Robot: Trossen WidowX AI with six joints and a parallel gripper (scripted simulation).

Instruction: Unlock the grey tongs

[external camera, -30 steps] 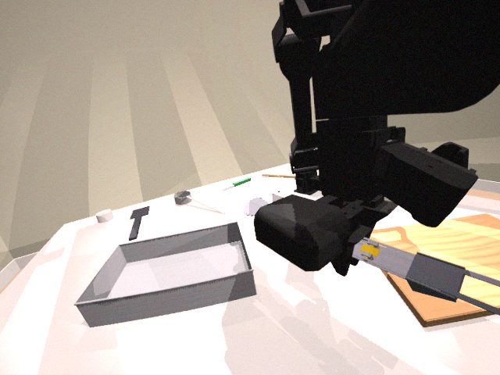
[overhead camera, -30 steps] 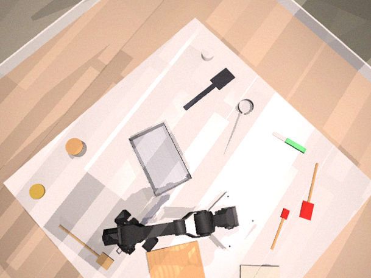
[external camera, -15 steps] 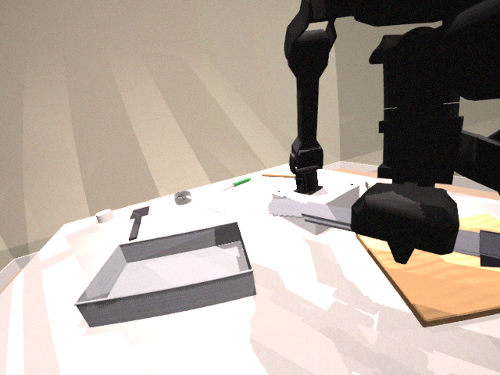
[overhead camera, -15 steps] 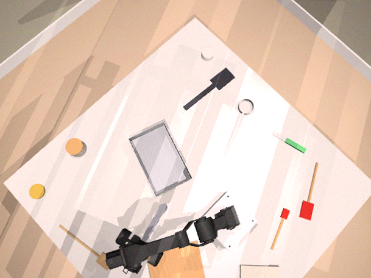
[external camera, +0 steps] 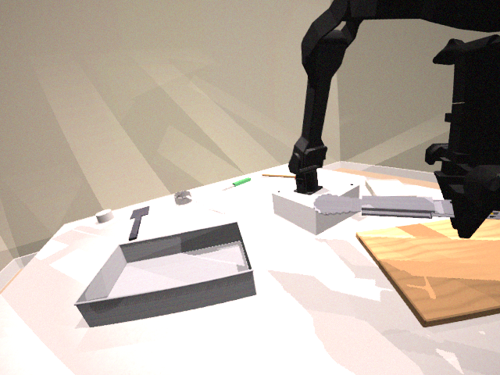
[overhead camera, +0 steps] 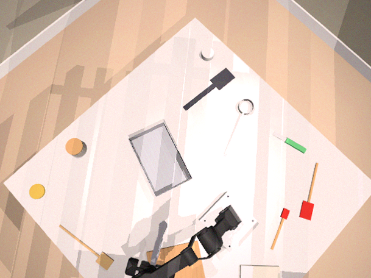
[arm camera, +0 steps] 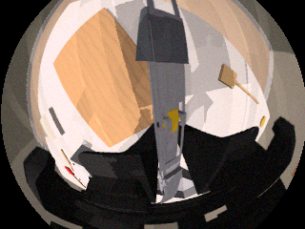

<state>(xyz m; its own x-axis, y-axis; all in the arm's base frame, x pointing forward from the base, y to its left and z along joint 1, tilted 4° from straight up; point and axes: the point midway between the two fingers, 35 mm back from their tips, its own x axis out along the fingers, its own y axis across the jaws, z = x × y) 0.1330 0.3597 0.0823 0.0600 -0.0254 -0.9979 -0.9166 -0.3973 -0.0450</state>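
Right now the wooden board is 160 mm behind my gripper tip, 120 mm below it and 20 mm to the left of it. The rest, counted from my gripper tip: pale block: 430 mm behind, 230 mm to the right, 120 mm below; then green-handled tool: 850 mm to the right, 170 mm behind, 120 mm below; then grey roasting tin: 380 mm to the right, 270 mm ahead, 100 mm below.
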